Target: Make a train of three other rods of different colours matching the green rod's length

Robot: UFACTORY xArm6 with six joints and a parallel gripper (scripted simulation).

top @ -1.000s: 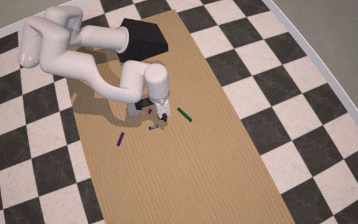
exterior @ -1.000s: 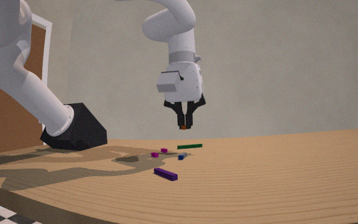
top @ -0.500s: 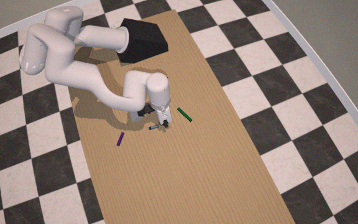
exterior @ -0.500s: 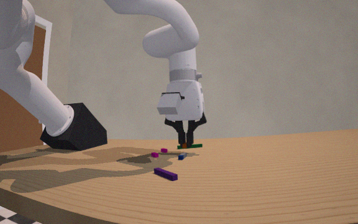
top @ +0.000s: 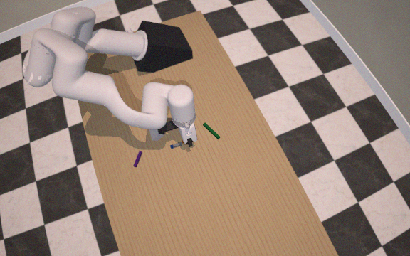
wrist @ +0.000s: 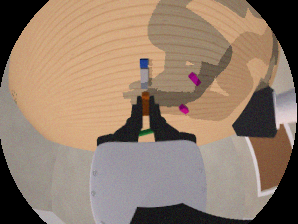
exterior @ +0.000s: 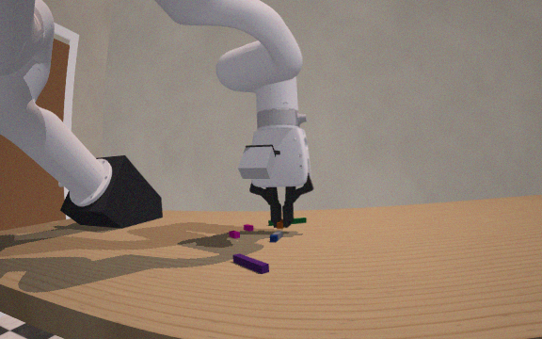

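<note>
My gripper is now 20 mm above the orange rod. Also, from my hand: blue rod 60 mm to the right, 30 mm below, 10 mm behind; then grey rod 40 mm to the right, 30 mm below; then green rod 100 mm to the left, 30 mm below.
</note>
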